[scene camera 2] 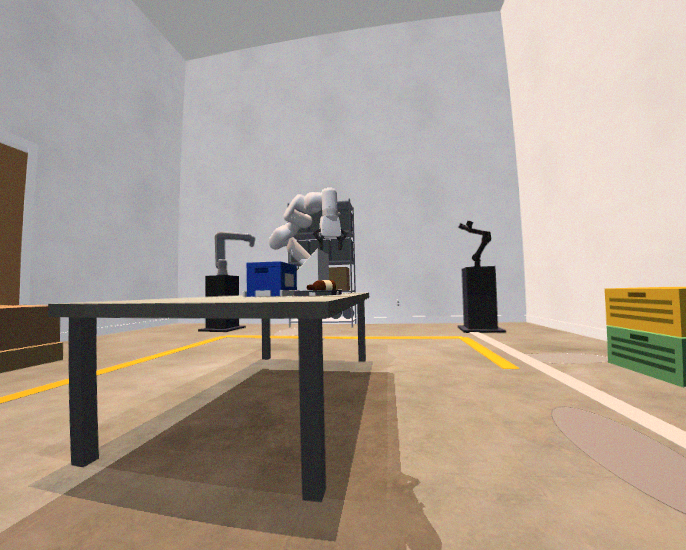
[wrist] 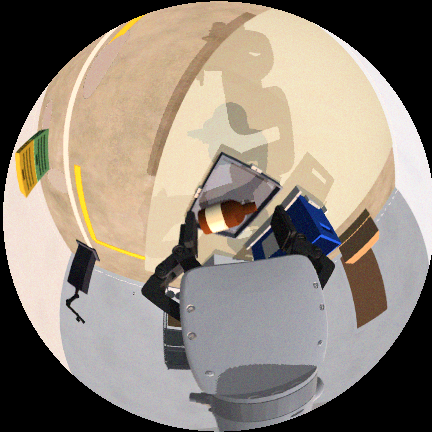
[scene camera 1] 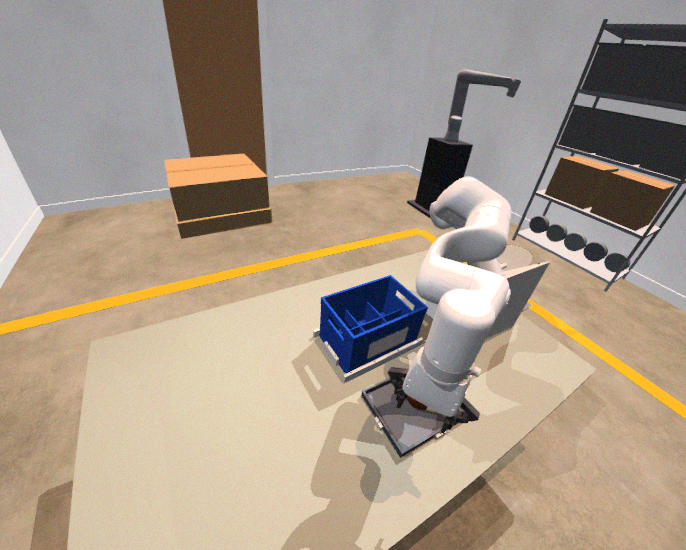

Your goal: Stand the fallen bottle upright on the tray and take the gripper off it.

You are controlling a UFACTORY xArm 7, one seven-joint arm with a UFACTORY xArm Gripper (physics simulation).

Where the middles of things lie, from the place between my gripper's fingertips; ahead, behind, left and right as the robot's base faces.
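Scene:
Brown bottle (wrist: 226, 214): from my hand, 0.14 m behind, 0.10 m to the right, 0.18 m below.

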